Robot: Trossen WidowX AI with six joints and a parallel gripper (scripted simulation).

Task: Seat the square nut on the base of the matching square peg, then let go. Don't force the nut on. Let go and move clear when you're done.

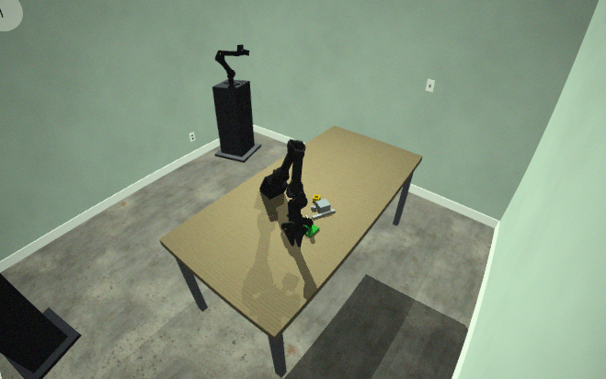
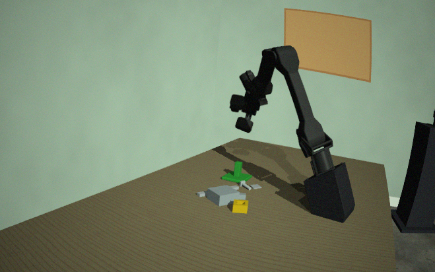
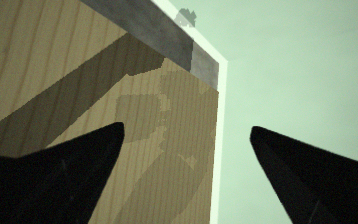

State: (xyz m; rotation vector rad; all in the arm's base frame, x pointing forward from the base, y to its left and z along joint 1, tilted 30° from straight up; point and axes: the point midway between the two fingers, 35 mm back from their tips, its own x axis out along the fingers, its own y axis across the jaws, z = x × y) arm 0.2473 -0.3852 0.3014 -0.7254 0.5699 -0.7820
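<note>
The grey block-shaped object is 20 mm behind my hand, 460 mm to the left of it and 170 mm below it.
</note>
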